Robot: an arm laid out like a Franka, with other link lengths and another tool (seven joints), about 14 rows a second.
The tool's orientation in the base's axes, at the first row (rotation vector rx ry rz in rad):
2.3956, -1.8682, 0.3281
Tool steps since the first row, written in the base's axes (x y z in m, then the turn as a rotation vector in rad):
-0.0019, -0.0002, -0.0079, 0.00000, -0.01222, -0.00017
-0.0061, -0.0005, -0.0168, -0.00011, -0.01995, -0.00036
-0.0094, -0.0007, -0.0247, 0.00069, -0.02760, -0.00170
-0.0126, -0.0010, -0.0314, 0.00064, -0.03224, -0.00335
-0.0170, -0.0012, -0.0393, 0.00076, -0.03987, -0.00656
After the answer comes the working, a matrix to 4 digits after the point.
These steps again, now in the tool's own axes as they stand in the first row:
-0.0020, 0.0024, 0.0075, 0.01154, 0.00307, 0.00259
-0.0046, 0.0071, 0.0157, 0.01880, 0.00512, 0.00430
-0.0070, 0.0108, 0.0231, 0.02594, 0.00634, 0.00721
-0.0089, 0.0144, 0.0293, 0.02996, 0.00766, 0.00973
-0.0115, 0.0192, 0.0365, 0.03651, 0.00965, 0.01438

The tool's axes in the first row as the columns of a matrix, in the base's axes (rounded; the answer above uses it unrounded):
0.2307, -0.9661, 0.1155
-0.9477, -0.2501, -0.1984
0.2206, -0.0637, -0.9733

